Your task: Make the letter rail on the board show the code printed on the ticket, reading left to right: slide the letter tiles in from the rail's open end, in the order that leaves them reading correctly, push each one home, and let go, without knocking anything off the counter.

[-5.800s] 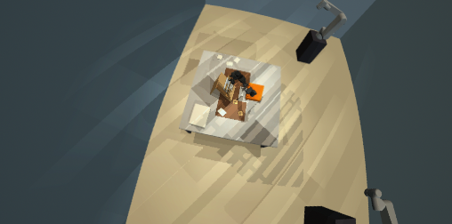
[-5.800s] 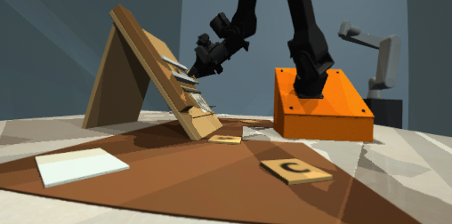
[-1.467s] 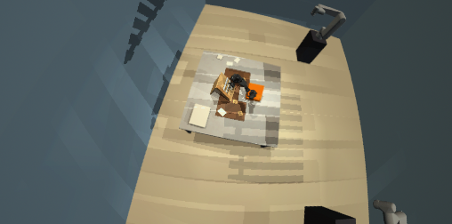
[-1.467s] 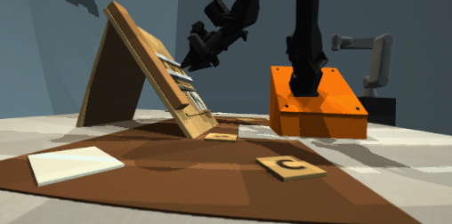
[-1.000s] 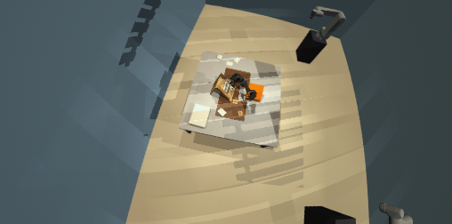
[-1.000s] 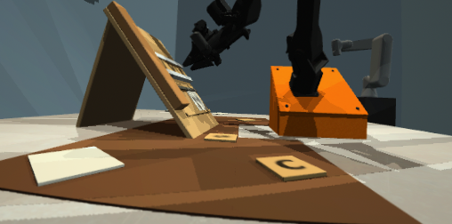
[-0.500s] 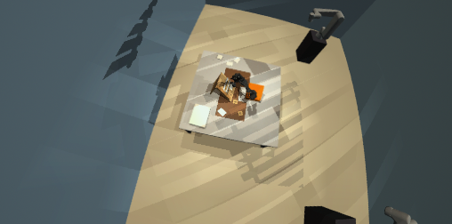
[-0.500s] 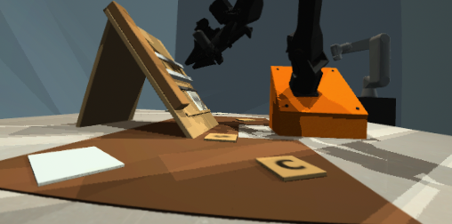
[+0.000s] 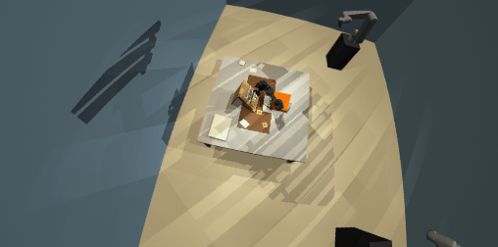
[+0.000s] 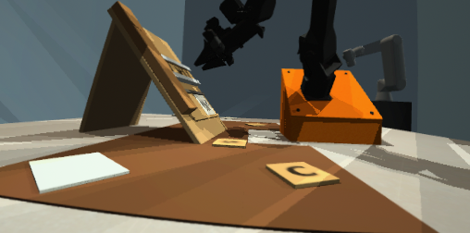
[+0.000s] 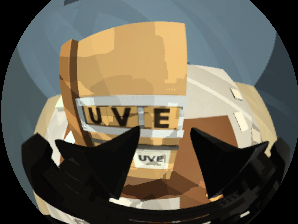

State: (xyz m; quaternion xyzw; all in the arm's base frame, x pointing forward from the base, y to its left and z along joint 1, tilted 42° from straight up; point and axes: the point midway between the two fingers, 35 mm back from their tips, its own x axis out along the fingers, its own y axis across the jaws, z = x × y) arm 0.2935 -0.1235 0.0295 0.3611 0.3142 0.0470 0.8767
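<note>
Right now my gripper tip is 30 mm short of the e tile and 30 mm above it. Also, from my gripper tip: u tile 50 mm ahead, 120 mm to the left, 30 mm below; tan tile marked v 40 mm ahead, 60 mm to the left, 30 mm below; brown mat 120 mm behind, 70 mm to the left, 190 mm below.
</note>
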